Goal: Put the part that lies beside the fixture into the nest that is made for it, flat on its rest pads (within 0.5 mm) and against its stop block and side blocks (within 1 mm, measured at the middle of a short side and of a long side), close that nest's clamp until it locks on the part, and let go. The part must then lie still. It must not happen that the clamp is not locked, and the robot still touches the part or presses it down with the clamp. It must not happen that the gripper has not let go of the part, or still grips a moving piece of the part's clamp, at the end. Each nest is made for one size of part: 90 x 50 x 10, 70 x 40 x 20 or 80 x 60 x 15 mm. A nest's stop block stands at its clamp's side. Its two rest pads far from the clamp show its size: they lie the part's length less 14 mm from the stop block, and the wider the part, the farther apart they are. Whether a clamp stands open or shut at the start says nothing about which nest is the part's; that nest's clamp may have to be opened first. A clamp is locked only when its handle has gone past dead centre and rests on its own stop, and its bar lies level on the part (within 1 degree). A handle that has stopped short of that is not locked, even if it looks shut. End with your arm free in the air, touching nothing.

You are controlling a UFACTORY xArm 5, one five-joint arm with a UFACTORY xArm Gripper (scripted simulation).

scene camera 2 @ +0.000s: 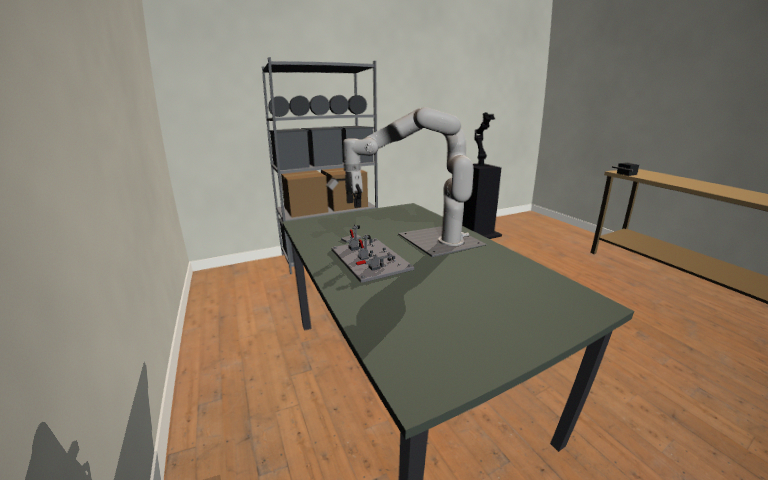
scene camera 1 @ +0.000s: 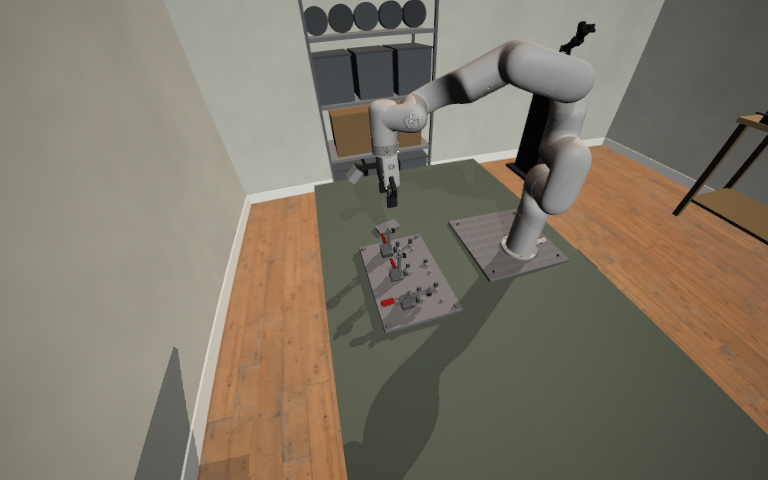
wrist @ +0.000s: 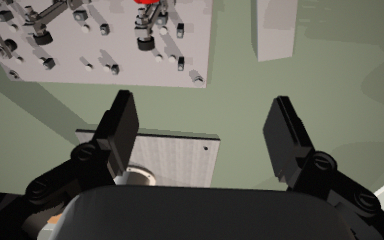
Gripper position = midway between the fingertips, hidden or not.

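You'd see the gripper [wrist: 202,110] from the wrist. There's also a grey fixture plate [scene camera 1: 377,268], and that plate is visible in scene camera 2 [scene camera 2: 349,258] and in the wrist view [wrist: 72,49] too.
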